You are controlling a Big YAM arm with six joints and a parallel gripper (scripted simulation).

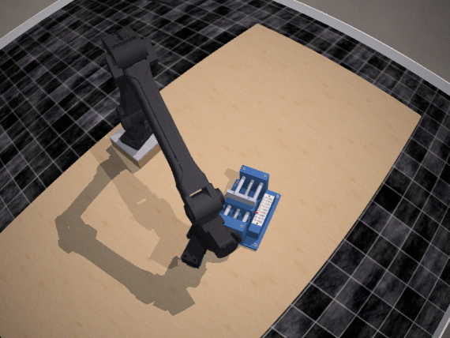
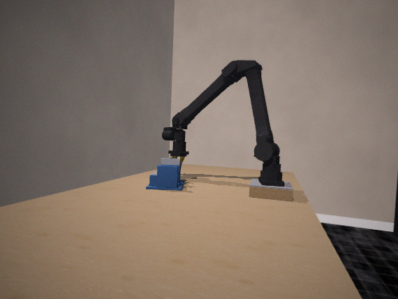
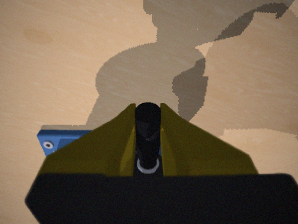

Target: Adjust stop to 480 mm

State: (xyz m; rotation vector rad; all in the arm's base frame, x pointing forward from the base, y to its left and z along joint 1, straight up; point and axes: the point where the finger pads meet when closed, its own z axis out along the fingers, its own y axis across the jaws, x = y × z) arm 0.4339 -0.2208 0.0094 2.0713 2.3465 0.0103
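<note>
Now: hand 15 cm to the right of the sliding stop block, 3 cm below it and 2 cm short of it. Round my hand: black handwheel handle: 1 cm to the left; black handwheel: 3 cm to the left.
</note>
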